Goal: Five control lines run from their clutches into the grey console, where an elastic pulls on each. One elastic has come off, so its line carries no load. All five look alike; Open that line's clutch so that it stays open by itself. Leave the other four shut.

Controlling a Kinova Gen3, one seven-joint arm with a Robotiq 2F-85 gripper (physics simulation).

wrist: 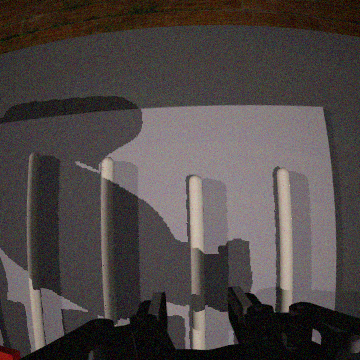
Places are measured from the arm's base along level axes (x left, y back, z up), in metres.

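Pixels of known places: gripper, fingertip midpoint: [196, 304].
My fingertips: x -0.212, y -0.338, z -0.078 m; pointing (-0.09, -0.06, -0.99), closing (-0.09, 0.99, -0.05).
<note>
Ahead of a thing's pixels: the offset from my fingertips to its top centre. "spot": to the spot under its first point. Level surfaces: height alone.
Four pale, straight rods, which look like the control lines {spot: dy -0.109, dx -0.048, dz -0.002 m} [33, 215] {spot: dy -0.055, dx -0.036, dz -0.001 m} [107, 240] {spot: dy -0.002, dx -0.051, dz -0.001 m} [196, 220] {spot: dy +0.052, dx -0.045, dz -0.001 m} [284, 230], run side by side up the wrist view over a light grey panel [250, 140]. Their near ends are cut off or hidden behind the gripper; a fifth line does not show. My gripper [196, 304] is open, with its fingers apart on either side of the third rod from the left. Neither finger visibly touches that rod; the height between them is unclear. A corner of a red part {spot: dy -0.099, dx +0.030, dz +0.047 m} [8, 354] shows at the lower left. The clutches and the elastics cannot be made out.
A darker grey surface {dz -0.012 m} [215, 65] surrounds the panel, with brown wood-like ground [175, 12] beyond it at the top. The arm's shadow covers the panel's left and middle. The fourth rod stands close to the right finger.
</note>
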